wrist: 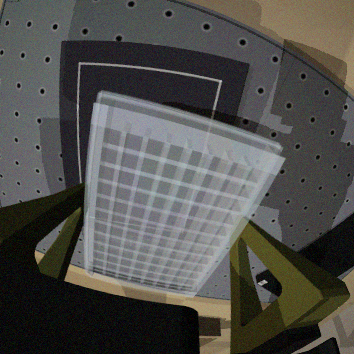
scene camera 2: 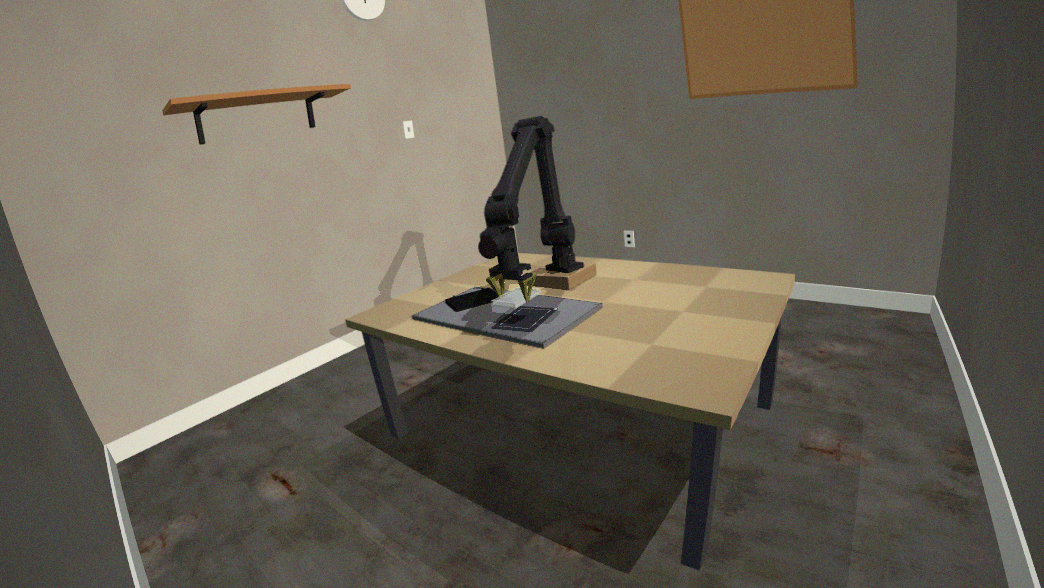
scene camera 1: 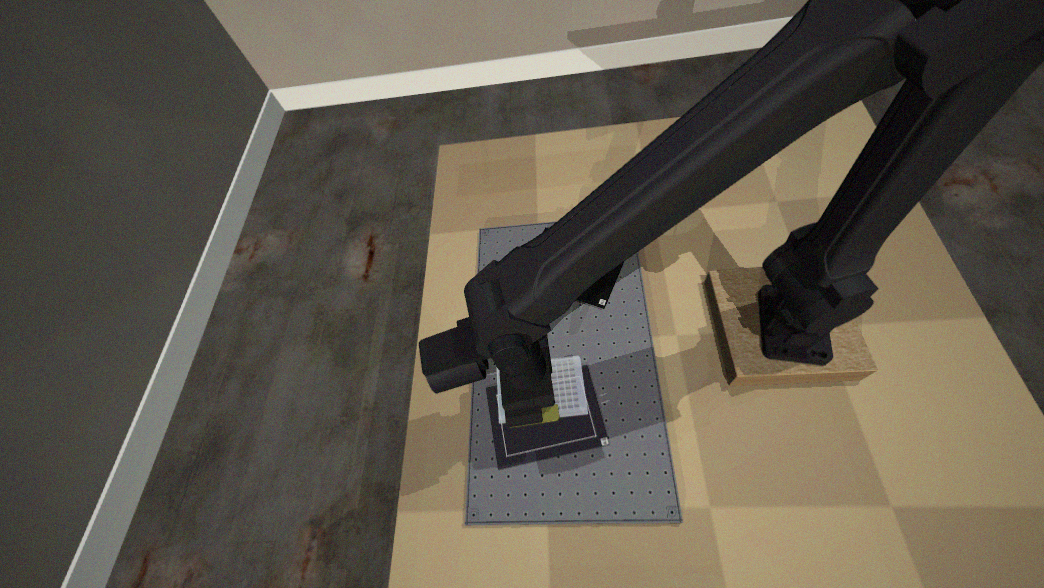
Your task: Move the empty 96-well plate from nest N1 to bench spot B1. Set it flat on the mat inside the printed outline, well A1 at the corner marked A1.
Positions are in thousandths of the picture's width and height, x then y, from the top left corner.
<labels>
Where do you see a dark mat with white printed outline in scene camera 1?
494, 759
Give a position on a dark mat with white printed outline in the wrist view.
597, 242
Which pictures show the gripper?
The wrist view, scene camera 2 and scene camera 1: all of them.
</labels>
